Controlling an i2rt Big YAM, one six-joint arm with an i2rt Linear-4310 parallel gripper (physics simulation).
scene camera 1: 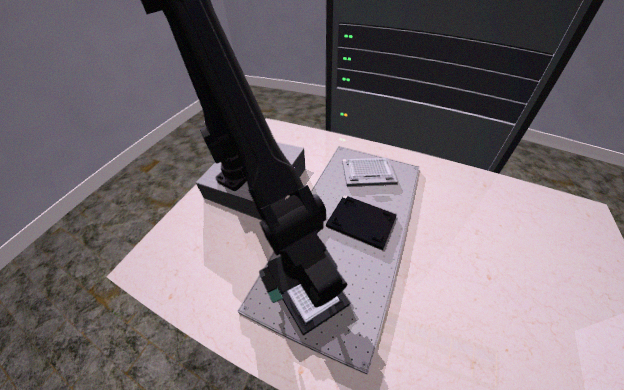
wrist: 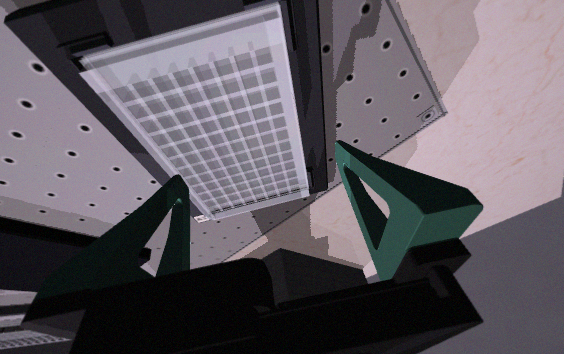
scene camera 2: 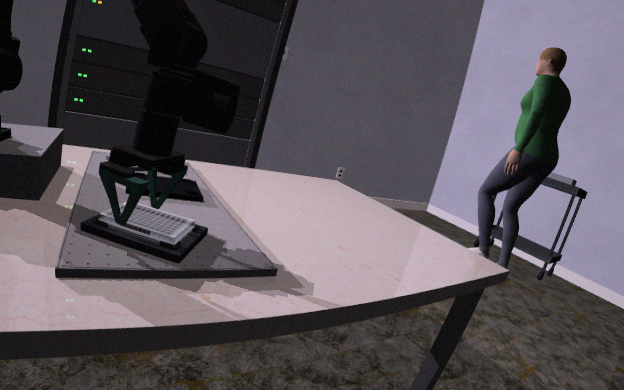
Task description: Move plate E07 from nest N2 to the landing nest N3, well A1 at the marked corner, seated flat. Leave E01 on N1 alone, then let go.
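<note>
A clear-white well plate (scene camera 1: 306, 306) (scene camera 2: 165, 222) (wrist: 225, 125) lies on the near dark nest (scene camera 1: 306, 328) (scene camera 2: 125, 242) (wrist: 315, 100); its label is unreadable. My gripper (scene camera 2: 139, 214) (wrist: 259, 164) is open, pointing down, one green finger towards each long side of this plate. The tips look close to its height; contact cannot be told. In scene camera 1 the arm hides part of the plate and most of the fingers. A black nest (scene camera 1: 361, 222) (scene camera 2: 192, 190) without a plate sits mid-board. Another plate (scene camera 1: 370, 167) (wrist: 30, 340) lies on the far light nest (scene camera 1: 372, 182).
The nests stand on a grey perforated board (scene camera 1: 370, 280) (scene camera 2: 240, 260) (wrist: 370, 90) on the pale table (scene camera 1: 475, 260) (scene camera 2: 325, 240). The arm's grey base block (scene camera 1: 230, 201) (scene camera 2: 25, 170) stands beside the board. A rack cabinet (scene camera 1: 425, 135), a person (scene camera 2: 545, 115) and a cart (scene camera 2: 565, 187) are farther off.
</note>
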